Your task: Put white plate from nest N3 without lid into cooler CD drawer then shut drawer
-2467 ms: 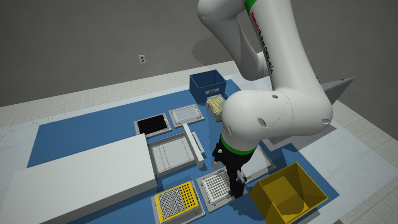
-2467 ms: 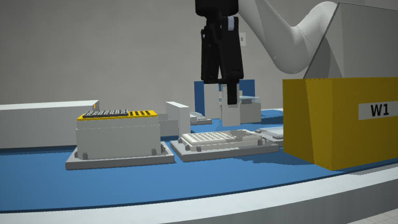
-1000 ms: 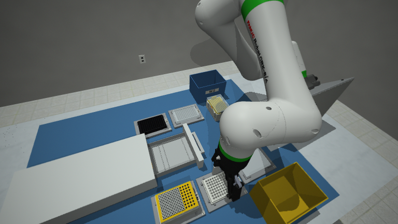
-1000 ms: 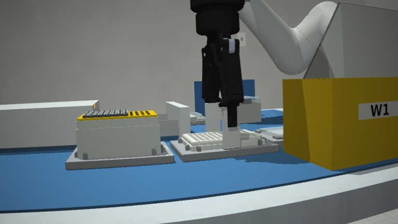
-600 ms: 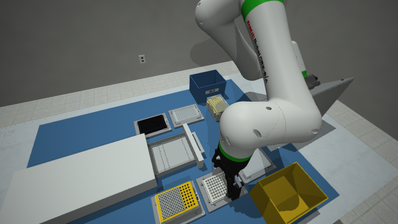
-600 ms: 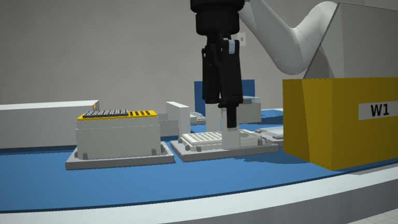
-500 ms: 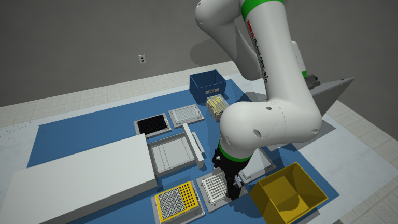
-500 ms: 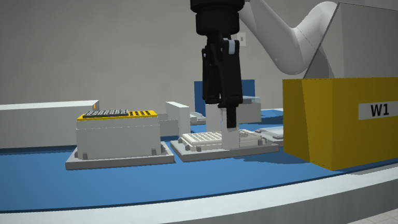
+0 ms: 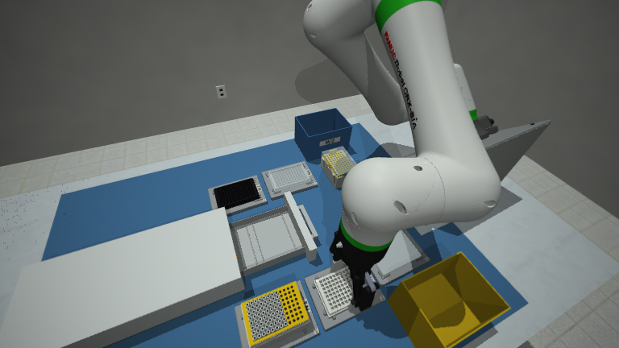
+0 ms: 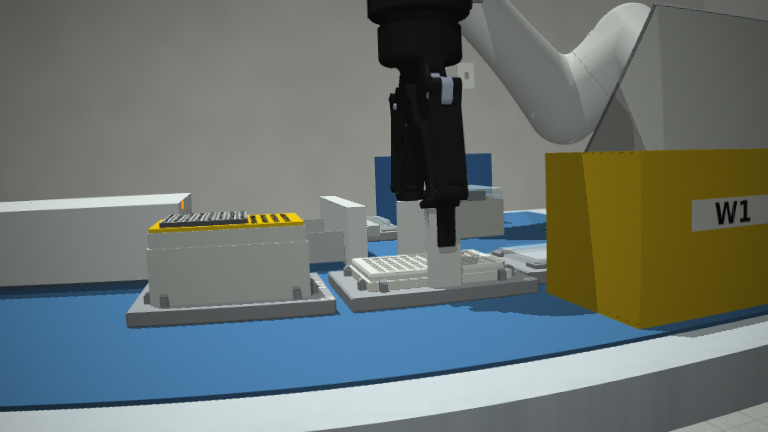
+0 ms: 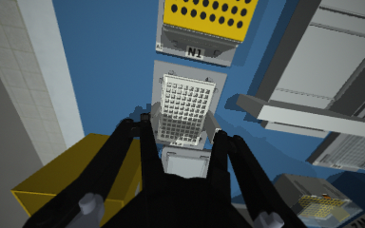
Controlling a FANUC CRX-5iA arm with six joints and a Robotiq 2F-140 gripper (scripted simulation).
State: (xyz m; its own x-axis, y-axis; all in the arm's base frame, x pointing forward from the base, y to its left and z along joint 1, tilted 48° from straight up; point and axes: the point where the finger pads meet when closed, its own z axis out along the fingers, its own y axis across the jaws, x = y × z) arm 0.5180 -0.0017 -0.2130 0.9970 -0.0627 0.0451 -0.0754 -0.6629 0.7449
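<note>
Now: hand 20 mm above the white plate. From my hand the other things lie so: clear lid: 170 mm behind, 20 mm to the right, 20 mm below; then yellow tip box: 170 mm ahead, 20 mm to the right, 20 mm above; then yellow bin W1: 170 mm behind, 140 mm to the left.
</note>
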